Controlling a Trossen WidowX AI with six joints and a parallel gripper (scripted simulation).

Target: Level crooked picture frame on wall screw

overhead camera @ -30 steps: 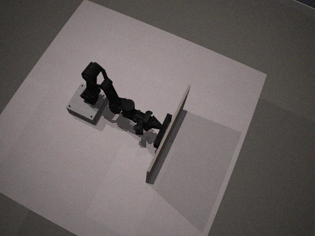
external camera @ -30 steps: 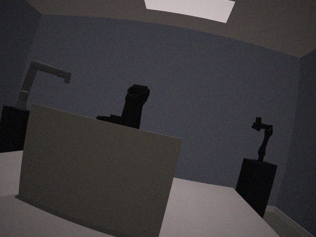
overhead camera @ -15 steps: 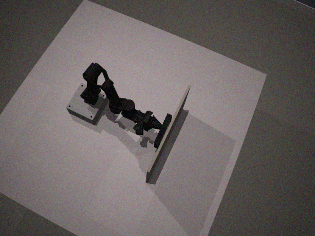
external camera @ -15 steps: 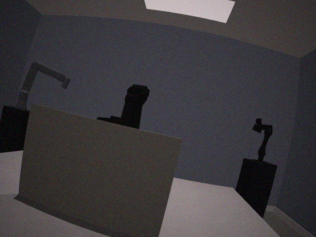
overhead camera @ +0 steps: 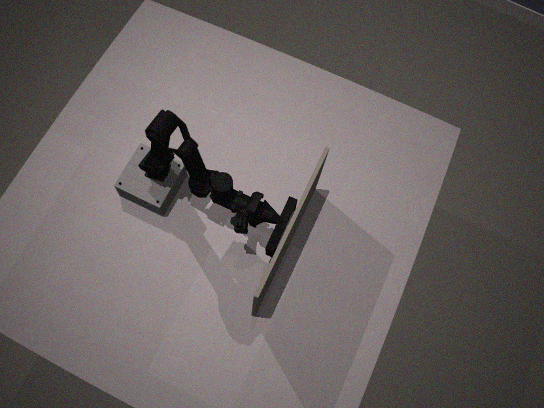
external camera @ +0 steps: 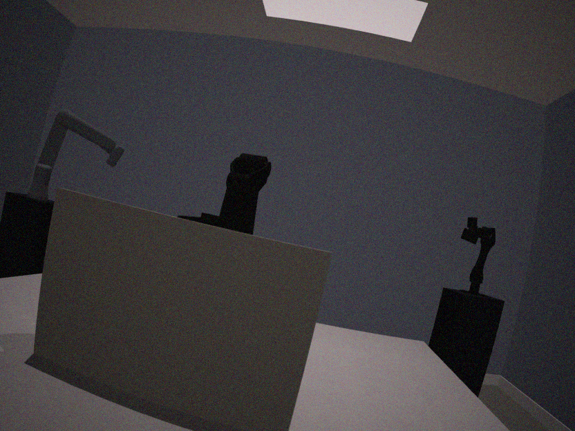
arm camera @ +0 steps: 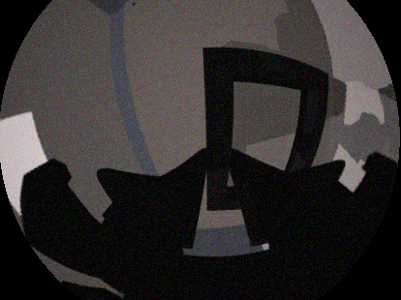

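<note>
The picture frame lies 10 mm ahead of my gripper tip and 50 mm below it. Round my gripper tip: beige wall panel (20 mm ahead, 10 mm to the right, 60 mm below).
</note>
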